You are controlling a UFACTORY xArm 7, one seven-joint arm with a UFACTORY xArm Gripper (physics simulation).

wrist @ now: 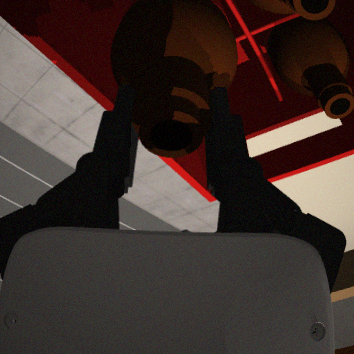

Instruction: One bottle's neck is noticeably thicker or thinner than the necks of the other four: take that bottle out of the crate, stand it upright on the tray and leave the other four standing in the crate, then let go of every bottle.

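Places are measured from the arm's base along level axes (x left, y back, z up), in millimetres.
Pixels of known places: gripper, fingertip midpoint: (172, 106).
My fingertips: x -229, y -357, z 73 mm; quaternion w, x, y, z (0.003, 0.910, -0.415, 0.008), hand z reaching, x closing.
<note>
Ahead of a thing's pixels: the offset from my fingertips to its middle. "spot": to the spot under its first point. Level surfaces: height alone.
My gripper (172, 106) is shut on the neck of a brown bottle {dz -49, dx +4, dy +3 mm} (200, 37), one finger on each side. The bottle's round body is at the top centre and its dark mouth faces the camera. It looks raised above the red crate {spot: dz -109, dx +28, dy -68 mm} (256, 47), whose rim runs behind the neck. A second brown bottle {dz -117, dx +62, dy -108 mm} (306, 50) stands in the crate at the upper right, with a neck that looks thinner. Part of a third bottle {spot: dz -40, dx +78, dy -22 mm} (300, 7) shows at the top right edge. The other bottles are out of view or hidden. I cannot make out the tray.
Red crate dividers cross at the upper right. A pale tiled surface (50, 95) lies beyond the crate's left wall, with a grey lined surface (25, 175) below it. A cream surface {dz -203 mm} (312, 195) lies past the crate's wall at the right.
</note>
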